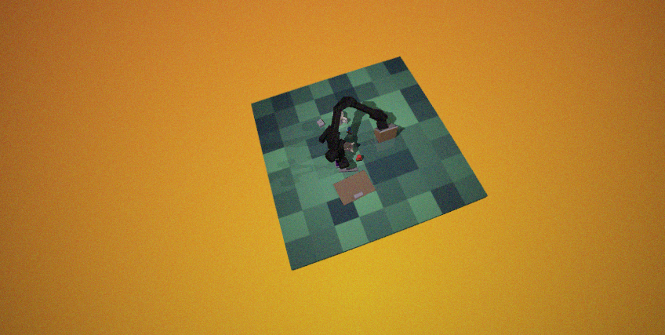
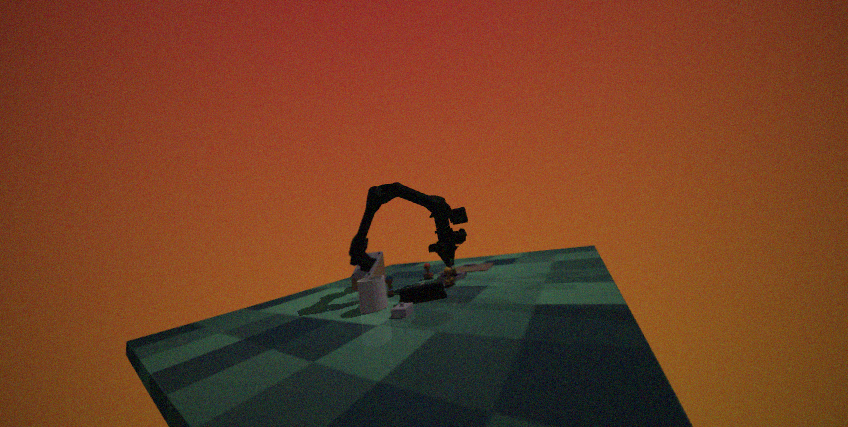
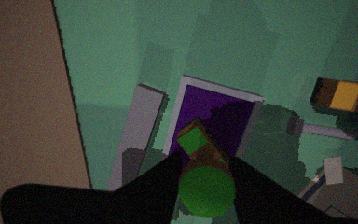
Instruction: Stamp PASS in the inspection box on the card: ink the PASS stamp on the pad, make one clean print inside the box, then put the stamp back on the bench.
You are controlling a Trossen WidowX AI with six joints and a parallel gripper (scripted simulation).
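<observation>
The green-knobbed stamp is 20 mm below my gripper tip. From my gripper tip the other things lie so: grey bar 40 mm behind, 60 mm to the left, 40 mm below; then grey peg 20 mm ahead, 80 mm to the right, 40 mm below; then purple ink pad 40 mm below.
</observation>
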